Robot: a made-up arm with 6 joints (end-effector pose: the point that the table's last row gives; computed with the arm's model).
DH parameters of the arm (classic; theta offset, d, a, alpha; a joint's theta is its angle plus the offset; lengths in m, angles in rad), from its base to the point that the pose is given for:
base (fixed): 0.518 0 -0.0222 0
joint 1: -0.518 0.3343 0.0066 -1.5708
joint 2: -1.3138 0 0.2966 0
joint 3: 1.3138 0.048 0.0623 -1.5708
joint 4: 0 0.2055 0.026 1.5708
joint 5: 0 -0.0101 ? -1.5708
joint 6: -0.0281 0 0.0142 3.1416
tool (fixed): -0.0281 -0.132 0 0
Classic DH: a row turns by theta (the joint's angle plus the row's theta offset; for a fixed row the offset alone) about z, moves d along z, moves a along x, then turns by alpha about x.
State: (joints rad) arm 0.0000 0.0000 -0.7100 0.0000 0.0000 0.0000
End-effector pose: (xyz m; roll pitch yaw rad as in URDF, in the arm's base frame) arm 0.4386 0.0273 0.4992 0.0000 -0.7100 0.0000
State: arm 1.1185 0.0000 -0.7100 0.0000 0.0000 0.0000
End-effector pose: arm 0.1464 0.4176 0.4992 0.0000 -0.7100 1.1185
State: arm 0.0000 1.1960 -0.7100 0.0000 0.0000 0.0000
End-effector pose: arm 0.3060 0.0273 -0.0253 0.0000 0.4860 0.0000
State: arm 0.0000 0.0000 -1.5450 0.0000 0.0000 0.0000
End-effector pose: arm 0.4054 0.0273 0.8180 -0.0001 -1.5450 0.0001
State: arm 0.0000 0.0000 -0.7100 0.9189 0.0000 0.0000
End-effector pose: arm 0.3900 -0.0828 0.4575 0.5994 -0.4066 -1.0461
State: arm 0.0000 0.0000 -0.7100 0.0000 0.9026 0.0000
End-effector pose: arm 0.3535 0.0273 0.3709 0.0000 0.1926 0.0000
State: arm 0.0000 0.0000 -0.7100 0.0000 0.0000 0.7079
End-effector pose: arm 0.4362 0.0180 0.4972 0.5097 -0.5181 -0.8457
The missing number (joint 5, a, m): 0.1031
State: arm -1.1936 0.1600 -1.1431 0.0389 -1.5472 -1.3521
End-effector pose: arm 0.1468 -0.3064 0.7339 -2.5471 -0.1567 0.5364
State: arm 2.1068 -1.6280 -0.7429 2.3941 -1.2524 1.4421
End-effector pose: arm 0.0921 -0.0818 0.4363 -1.2458 0.6158 3.1373
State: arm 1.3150 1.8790 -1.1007 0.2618 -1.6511 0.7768
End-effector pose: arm 0.0766 0.3180 -0.0236 0.5808 -0.7374 0.2071
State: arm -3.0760 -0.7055 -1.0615 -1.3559 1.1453 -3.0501
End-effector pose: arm -0.2204 -0.0140 0.7259 1.4531 0.3579 0.4858
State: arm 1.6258 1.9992 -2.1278 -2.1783 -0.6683 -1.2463
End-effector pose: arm -0.2346 0.1951 -0.1005 -0.5983 -0.0779 -1.1725
